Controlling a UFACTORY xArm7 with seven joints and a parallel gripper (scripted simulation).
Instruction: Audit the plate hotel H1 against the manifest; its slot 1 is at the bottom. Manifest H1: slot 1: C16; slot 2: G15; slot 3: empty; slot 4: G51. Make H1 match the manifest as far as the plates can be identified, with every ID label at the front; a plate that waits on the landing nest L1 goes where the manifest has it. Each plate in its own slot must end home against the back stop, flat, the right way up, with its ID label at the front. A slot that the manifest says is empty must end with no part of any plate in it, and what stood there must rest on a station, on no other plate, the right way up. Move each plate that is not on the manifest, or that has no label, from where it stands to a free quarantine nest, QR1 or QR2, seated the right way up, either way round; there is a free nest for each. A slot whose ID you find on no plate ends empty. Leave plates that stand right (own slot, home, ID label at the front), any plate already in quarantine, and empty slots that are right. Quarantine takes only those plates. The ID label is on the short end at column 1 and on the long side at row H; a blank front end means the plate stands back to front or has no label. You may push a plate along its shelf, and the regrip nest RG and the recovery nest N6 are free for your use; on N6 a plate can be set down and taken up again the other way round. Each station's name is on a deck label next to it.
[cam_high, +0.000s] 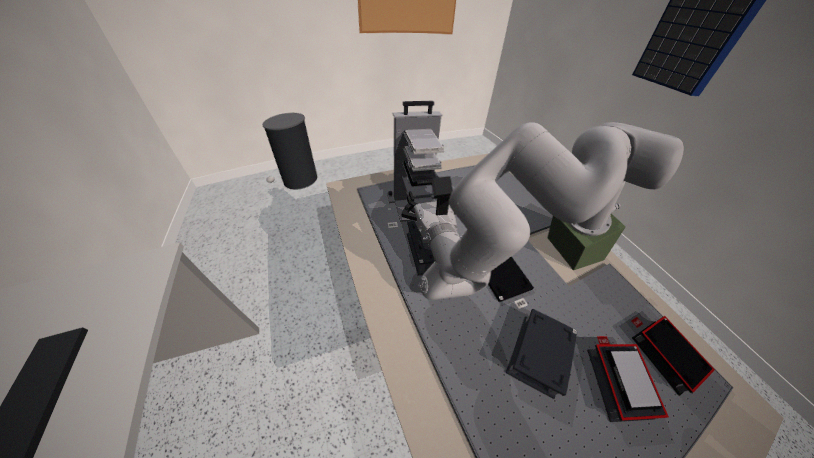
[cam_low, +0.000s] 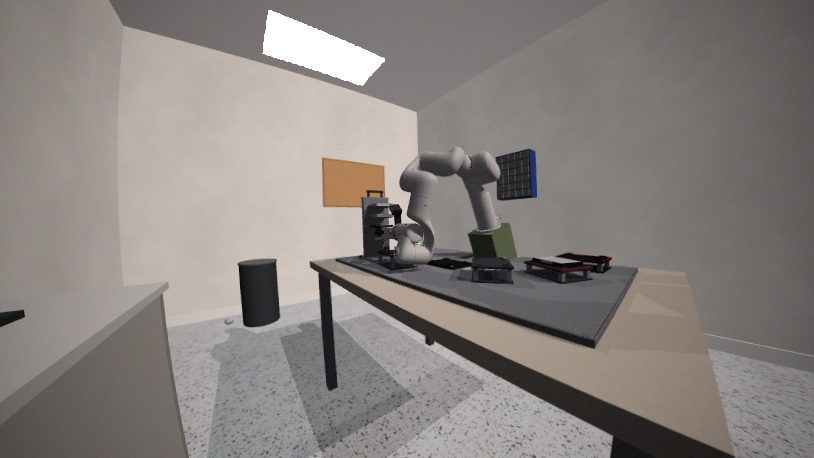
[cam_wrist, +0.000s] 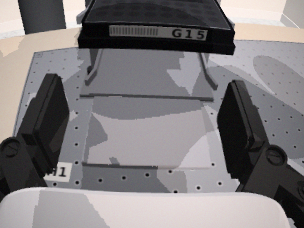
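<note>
Now: the dark plate 10 mm behind my hand, 90 mm to the right of it and 20 mm above it. The rest, counted from my hand: red-framed nest 540 mm behind, 590 mm to the left, 110 mm below; RG label 200 mm to the left, 150 mm below; H1 deck label 90 mm ahead, 40 mm to the right, 150 mm below.
</note>
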